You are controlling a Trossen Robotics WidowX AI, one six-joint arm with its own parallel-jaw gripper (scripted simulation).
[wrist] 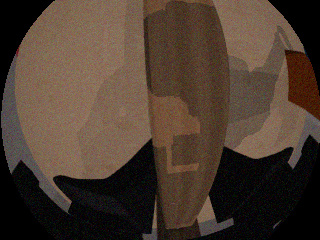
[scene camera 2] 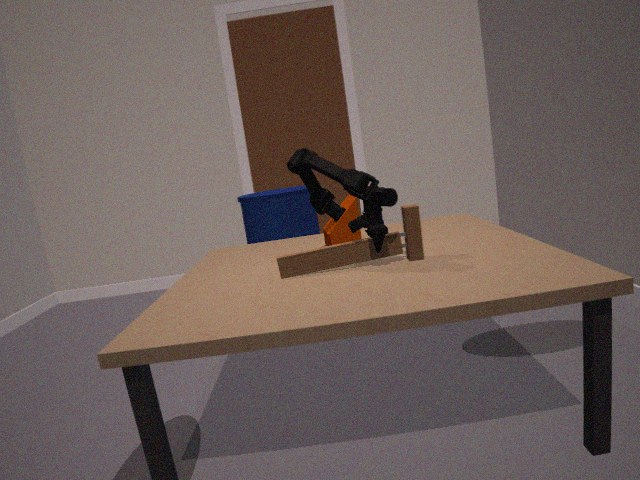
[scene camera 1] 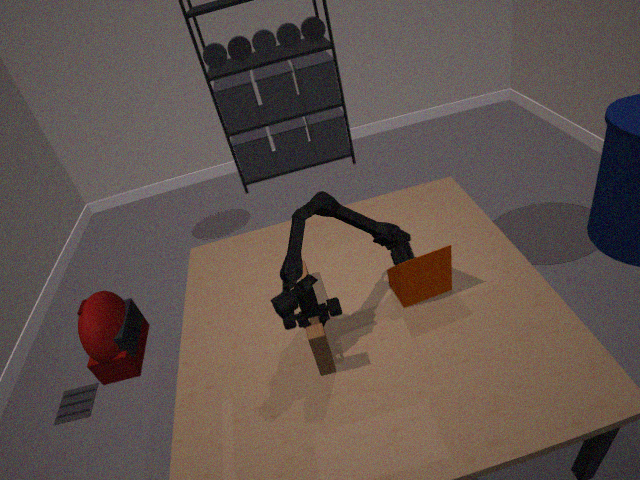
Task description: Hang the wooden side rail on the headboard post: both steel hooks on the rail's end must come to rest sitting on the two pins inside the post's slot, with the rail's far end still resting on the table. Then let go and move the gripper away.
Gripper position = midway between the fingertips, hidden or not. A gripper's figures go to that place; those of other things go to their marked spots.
Labels:
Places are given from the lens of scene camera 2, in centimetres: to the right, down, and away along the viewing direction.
gripper (scene camera 2: pixel 377 251): 19, 4, 156
wooden side rail (scene camera 2: pixel 361 250): 14, 4, 155
headboard post (scene camera 2: pixel 411 221): 30, -6, 152

